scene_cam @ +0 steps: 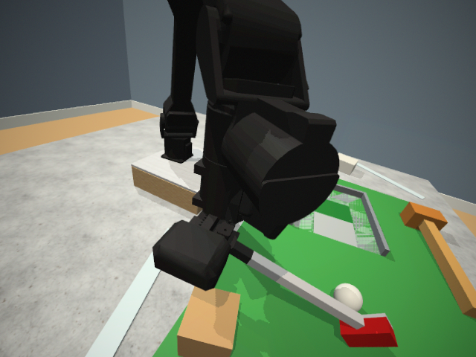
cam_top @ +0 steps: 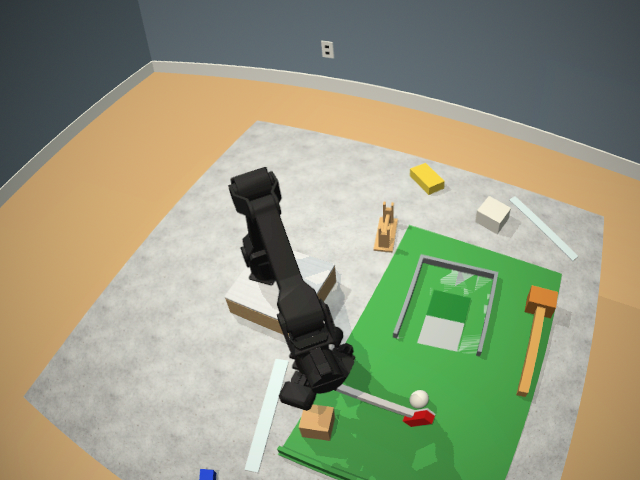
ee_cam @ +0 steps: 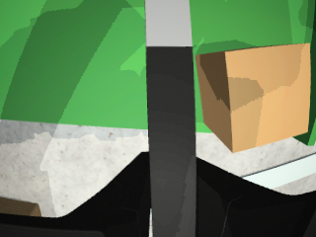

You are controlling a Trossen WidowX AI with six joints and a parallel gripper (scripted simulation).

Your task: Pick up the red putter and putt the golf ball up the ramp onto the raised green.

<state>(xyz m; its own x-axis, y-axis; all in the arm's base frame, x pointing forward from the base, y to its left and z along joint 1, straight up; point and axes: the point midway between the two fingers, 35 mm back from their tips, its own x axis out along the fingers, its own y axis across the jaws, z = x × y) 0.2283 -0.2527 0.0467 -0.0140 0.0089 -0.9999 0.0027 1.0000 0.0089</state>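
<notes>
Now: gripper tip 70 mm to the left of the tan cube, 40 mm above it and 30 mm short of it. Also, from my gripper tip: green mat 250 mm ahead, 180 mm to the left, 80 mm below; then white golf ball 210 mm ahead, 50 mm to the left, 50 mm below; then putter 120 mm ahead, 10 mm below.
</notes>
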